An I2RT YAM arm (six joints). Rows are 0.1 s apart.
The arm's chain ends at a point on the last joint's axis. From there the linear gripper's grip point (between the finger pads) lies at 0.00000 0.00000 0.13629 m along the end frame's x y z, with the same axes.
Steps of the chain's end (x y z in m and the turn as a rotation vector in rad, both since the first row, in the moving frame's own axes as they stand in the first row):
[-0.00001, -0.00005, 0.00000, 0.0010, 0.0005, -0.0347]
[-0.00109, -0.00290, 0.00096, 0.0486, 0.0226, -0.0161]
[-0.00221, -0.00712, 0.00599, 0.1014, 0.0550, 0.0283]
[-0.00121, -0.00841, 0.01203, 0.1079, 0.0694, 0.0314]
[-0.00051, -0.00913, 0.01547, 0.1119, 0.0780, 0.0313]
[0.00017, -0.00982, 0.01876, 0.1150, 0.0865, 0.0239]
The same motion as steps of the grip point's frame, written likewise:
[0.00006, -0.00019, 0.00000, 0.0010, 0.0005, -0.0347]
[0.00194, -0.00955, 0.00076, 0.0486, 0.0226, -0.0161]
[0.00546, -0.02080, 0.00508, 0.1014, 0.0550, 0.0283]
[0.00845, -0.02292, 0.01091, 0.1079, 0.0694, 0.0314]
[0.01032, -0.02417, 0.01420, 0.1119, 0.0780, 0.0313]
[0.01210, -0.02530, 0.01735, 0.1150, 0.0865, 0.0239]

